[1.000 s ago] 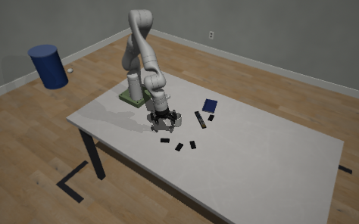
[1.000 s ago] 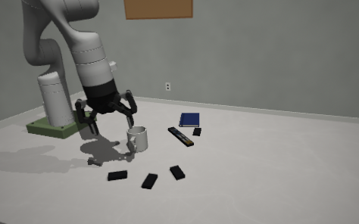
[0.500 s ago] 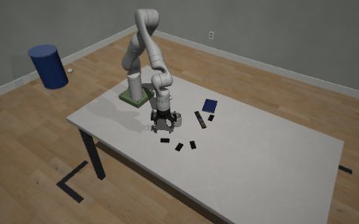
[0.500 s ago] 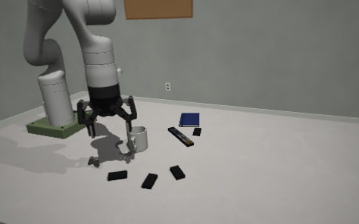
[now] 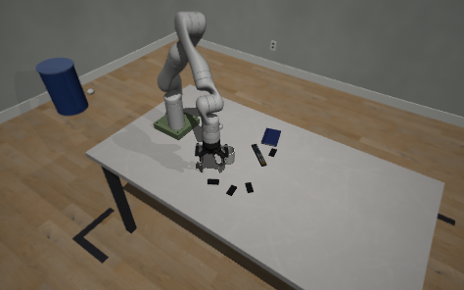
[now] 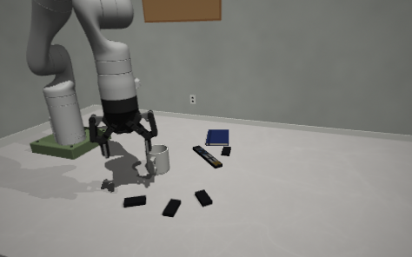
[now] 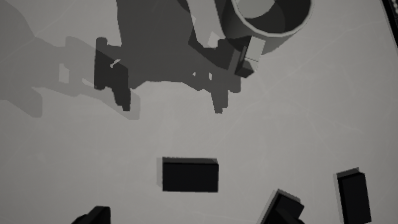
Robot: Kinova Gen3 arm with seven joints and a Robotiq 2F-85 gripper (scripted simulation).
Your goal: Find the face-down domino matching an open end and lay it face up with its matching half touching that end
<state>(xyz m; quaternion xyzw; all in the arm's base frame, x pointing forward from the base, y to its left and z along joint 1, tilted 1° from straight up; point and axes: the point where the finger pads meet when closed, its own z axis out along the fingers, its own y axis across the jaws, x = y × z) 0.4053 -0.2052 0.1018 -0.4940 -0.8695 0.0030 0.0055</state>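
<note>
The domino is 14 cm below my hand. Round my hand: blue book: 45 cm to the left, 14 cm below, 8 cm ahead; white mug: 16 cm to the left, 11 cm below, 3 cm behind.
</note>
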